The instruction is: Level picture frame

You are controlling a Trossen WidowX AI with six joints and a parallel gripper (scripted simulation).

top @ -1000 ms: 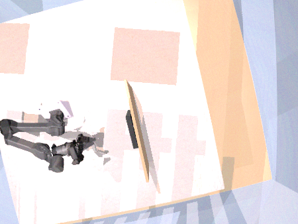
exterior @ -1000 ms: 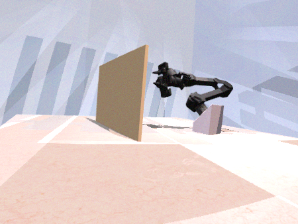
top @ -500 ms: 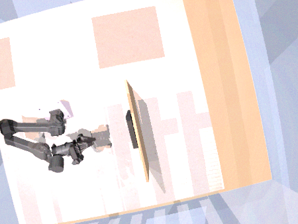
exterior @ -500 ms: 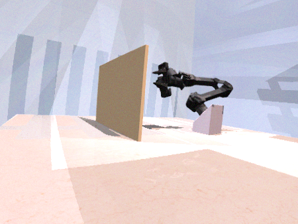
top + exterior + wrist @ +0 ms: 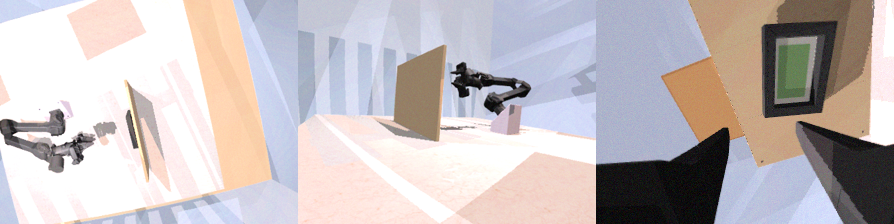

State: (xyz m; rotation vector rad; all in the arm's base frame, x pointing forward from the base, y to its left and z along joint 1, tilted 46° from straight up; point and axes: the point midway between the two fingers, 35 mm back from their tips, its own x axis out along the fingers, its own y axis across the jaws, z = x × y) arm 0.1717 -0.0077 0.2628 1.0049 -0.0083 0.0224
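My gripper tip is now 19 cm short of the picture frame and 9 cm above it. Round my gripper tip: tan wall panel 20 cm ahead, 10 cm below, 1 cm to the right.
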